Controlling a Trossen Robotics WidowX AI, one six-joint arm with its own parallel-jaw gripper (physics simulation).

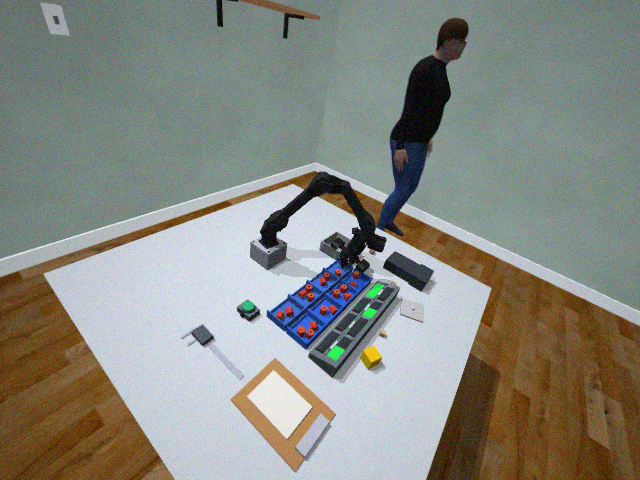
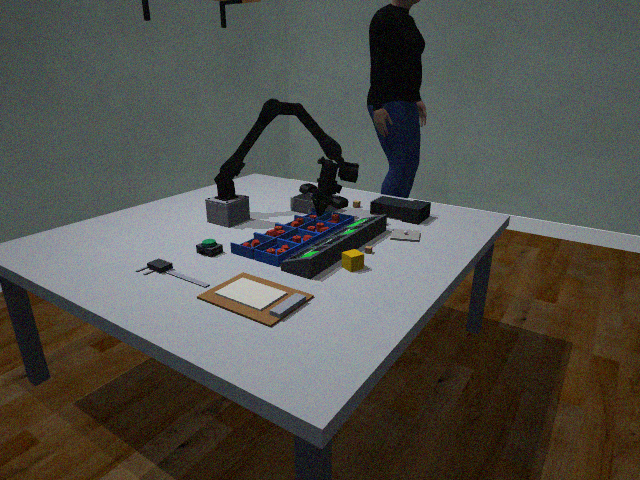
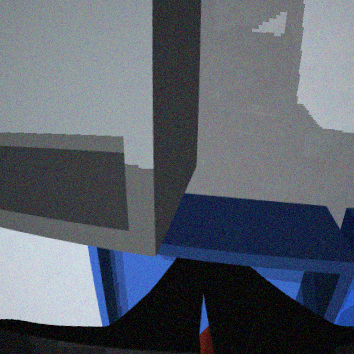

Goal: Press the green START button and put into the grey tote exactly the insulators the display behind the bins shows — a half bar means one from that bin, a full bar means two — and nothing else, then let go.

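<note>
The green START button (image 1: 248,306) (image 2: 208,241) sits on its dark base left of the bins. The blue bins (image 1: 278,323) (image 2: 268,258) (image 3: 250,227) stand in two rows and hold red insulators (image 1: 310,296) (image 2: 283,248). The display (image 1: 330,367) (image 2: 310,269) behind them shows three green bars; the one at the far end looks longest. My gripper (image 1: 345,263) (image 2: 320,210) (image 3: 201,248) is shut and empty, low over the far end of the bins. A red sliver (image 3: 206,342) shows beyond the narrow gap between the fingers. The grey tote (image 1: 323,249) (image 2: 298,204) (image 3: 176,90) stands close beside; its contents are partly hidden.
A black box (image 1: 408,269) (image 2: 399,208) stands right of the far bins. A yellow cube (image 1: 371,357) (image 2: 353,259), a light plate (image 1: 412,311) (image 2: 405,236) and small tan blocks lie behind the display. A caliper (image 1: 225,359) and a clipboard (image 1: 254,410) lie nearer. A person (image 1: 421,103) stands beyond the table.
</note>
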